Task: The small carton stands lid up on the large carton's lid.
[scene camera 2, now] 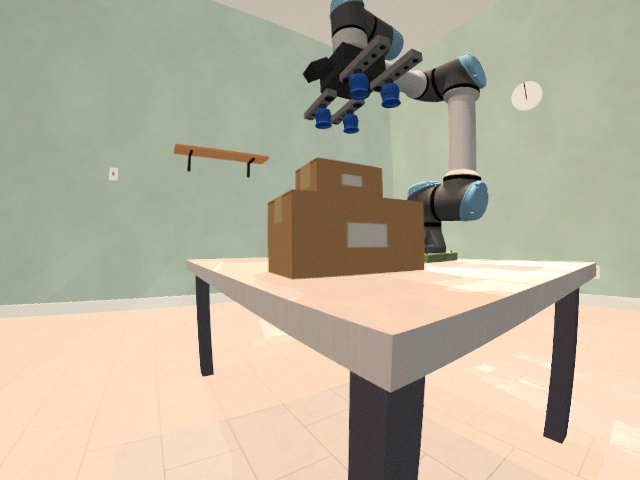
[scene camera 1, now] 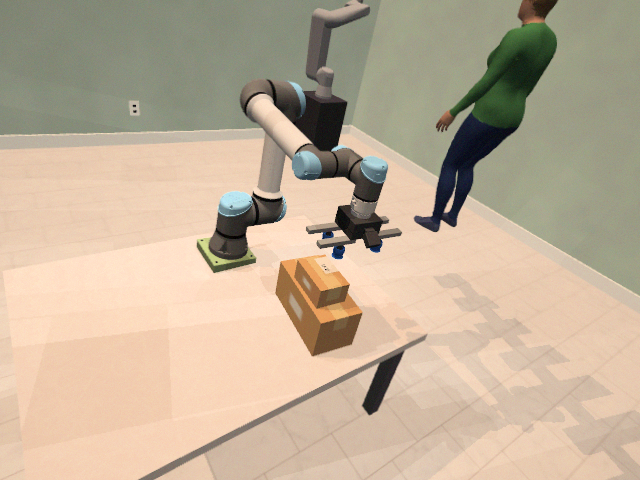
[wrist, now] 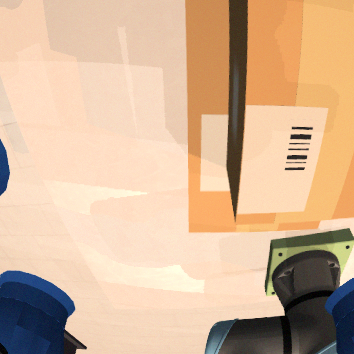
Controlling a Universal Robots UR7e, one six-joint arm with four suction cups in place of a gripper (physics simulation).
Labels:
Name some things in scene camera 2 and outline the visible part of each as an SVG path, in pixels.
The suction head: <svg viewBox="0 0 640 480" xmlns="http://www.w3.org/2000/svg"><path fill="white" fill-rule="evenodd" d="M345 115L343 117L343 132L347 134L357 133L359 131L357 115ZM316 110L315 127L319 129L330 128L332 126L330 110L327 108ZM388 83L381 87L381 105L384 108L394 108L401 104L399 100L400 91L397 84ZM351 75L348 83L350 88L349 97L353 100L368 98L370 96L368 77L363 73Z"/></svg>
A small carton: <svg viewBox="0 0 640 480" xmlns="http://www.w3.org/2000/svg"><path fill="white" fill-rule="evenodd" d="M295 172L295 190L383 198L382 168L316 157Z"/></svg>

